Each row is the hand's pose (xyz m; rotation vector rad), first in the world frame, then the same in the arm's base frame.
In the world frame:
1: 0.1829 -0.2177 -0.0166 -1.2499 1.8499 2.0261
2: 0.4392 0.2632 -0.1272 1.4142 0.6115 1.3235
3: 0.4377 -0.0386 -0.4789 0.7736 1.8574 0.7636
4: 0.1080 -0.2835 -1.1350 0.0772 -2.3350 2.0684
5: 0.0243 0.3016 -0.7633 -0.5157 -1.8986 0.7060
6: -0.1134 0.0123 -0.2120 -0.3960 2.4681 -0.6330
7: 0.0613 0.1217 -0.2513 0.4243 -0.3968 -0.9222
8: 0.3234 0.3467 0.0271 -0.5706 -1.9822 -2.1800
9: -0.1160 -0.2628 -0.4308 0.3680 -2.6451 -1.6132
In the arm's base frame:
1: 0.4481 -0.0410 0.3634 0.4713 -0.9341 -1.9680
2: 0.2186 0.4590 0.2833 2.0478 1.8472 0.9669
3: 0.0659 0.1296 -0.0047 -0.5835 -2.7731 -0.8059
4: -0.4708 -0.4028 -0.1707 1.6365 -1.7597 1.4191
5: -0.4594 0.1150 0.2975 0.5119 -1.0345 1.0326
6: 0.0849 -0.0606 0.5792 1.4570 -2.4364 -0.0057
7: 0.0587 0.1121 0.4631 0.0784 0.7168 -0.4148
8: 0.2703 0.5016 0.4825 -0.7099 -1.2244 -1.1513
9: 0.0296 -0.3372 0.3694 0.2345 -1.4655 -1.1864

